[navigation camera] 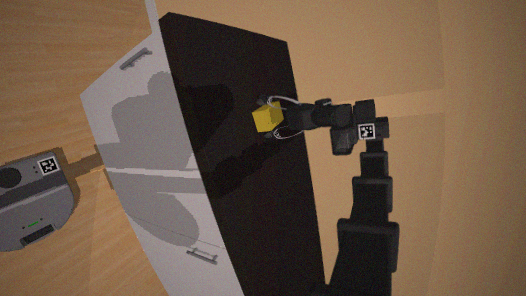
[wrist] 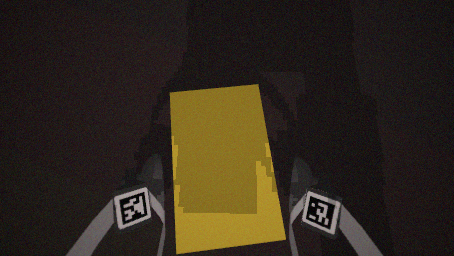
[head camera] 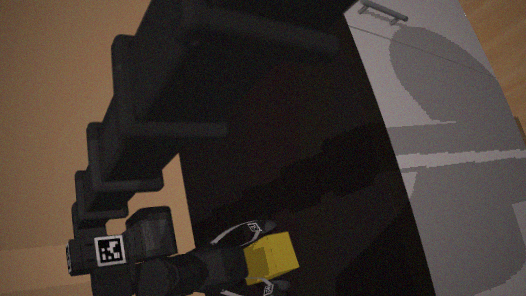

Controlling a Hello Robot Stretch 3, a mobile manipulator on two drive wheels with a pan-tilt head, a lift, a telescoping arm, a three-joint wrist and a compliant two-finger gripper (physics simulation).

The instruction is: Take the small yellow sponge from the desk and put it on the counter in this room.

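The small yellow sponge (head camera: pixel 274 255) (navigation camera: pixel 266 119) (wrist: pixel 222 155) is a block that appears to rest on the black top of the counter (head camera: pixel 305 105) (navigation camera: pixel 265 200) (wrist: pixel 415 75), inward from the edge beside the arm. My gripper (head camera: pixel 277 255) (navigation camera: pixel 265 118) (wrist: pixel 226 173) is open, with one finger on each side of the sponge. In the wrist view a dark gap shows between the sponge and each fingertip. The underside of the sponge is hidden. The desk cannot be made out in these views.
My telescoping arm (head camera: pixel 145 100) (navigation camera: pixel 372 200) runs alongside the counter over the tan floor. The counter's white front (head camera: pixel 370 90) (navigation camera: pixel 150 155) has bar handles (head camera: pixel 384 10) (navigation camera: pixel 202 255) and faces a wooden floor. A grey device with a square marker (navigation camera: pixel 45 195) stands there at the left.
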